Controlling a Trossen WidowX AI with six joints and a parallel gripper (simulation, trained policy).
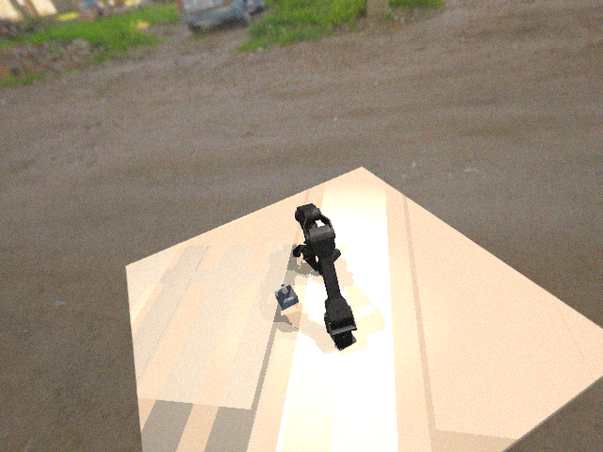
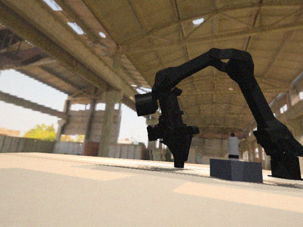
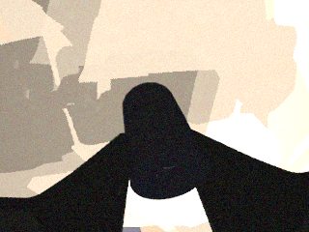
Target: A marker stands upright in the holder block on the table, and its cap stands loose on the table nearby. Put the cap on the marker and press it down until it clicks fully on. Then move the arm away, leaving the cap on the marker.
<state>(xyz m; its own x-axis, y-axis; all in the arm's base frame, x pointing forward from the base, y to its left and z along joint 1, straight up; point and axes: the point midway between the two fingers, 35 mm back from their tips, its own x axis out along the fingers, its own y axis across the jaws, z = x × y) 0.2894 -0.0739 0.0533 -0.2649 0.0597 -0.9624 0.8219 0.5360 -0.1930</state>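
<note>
Now: the grey holder block 160 mm to the left of my gripper tip and 40 mm behind it. The rest, counted from my gripper tip: dark cap 10 mm to the right, 10 mm ahead, 10 mm above.
</note>
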